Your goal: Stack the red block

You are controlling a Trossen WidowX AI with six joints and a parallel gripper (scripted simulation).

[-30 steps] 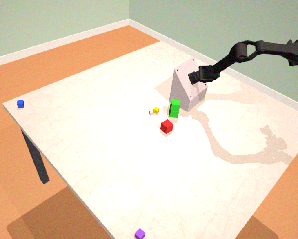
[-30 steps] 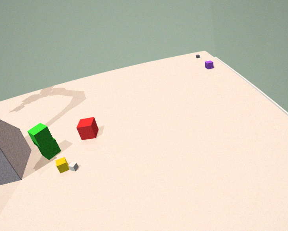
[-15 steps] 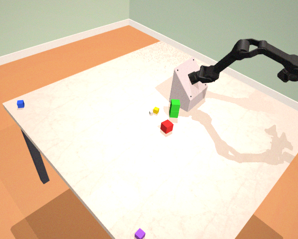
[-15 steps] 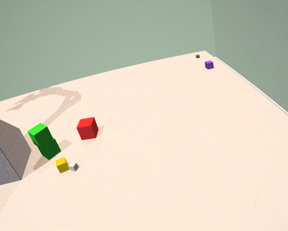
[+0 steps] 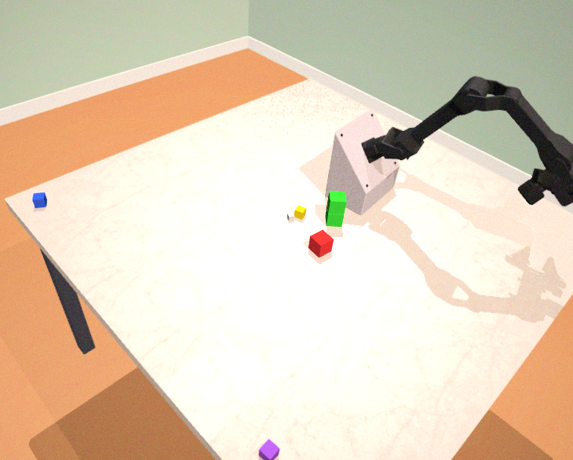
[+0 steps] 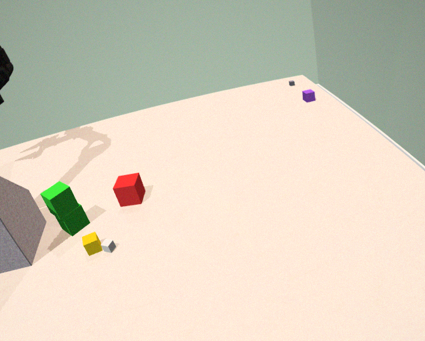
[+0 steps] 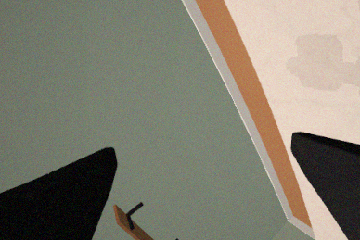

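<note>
The red block lies 550 mm ahead of my gripper tip, 370 mm to the right of it and 180 mm below it. Also, from my gripper tip: yellow block (490 mm ahead, 500 mm to the right, 190 mm below); small white block (520 mm ahead, 510 mm to the right, 190 mm below); purple block (1040 mm ahead, 70 mm to the right, 190 mm below).
</note>
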